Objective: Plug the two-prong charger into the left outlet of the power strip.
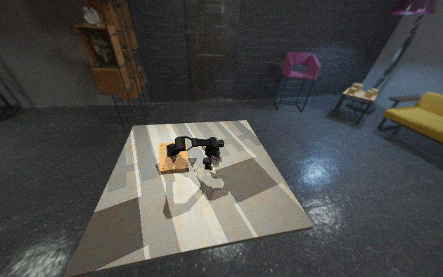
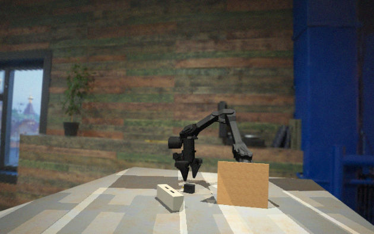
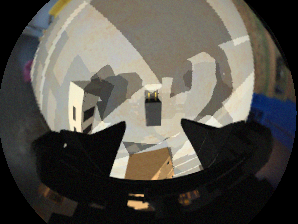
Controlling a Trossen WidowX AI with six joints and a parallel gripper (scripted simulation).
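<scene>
The charger is 2 cm ahead of my gripper tip, 1 cm to the right of it and 4 cm below it.
</scene>
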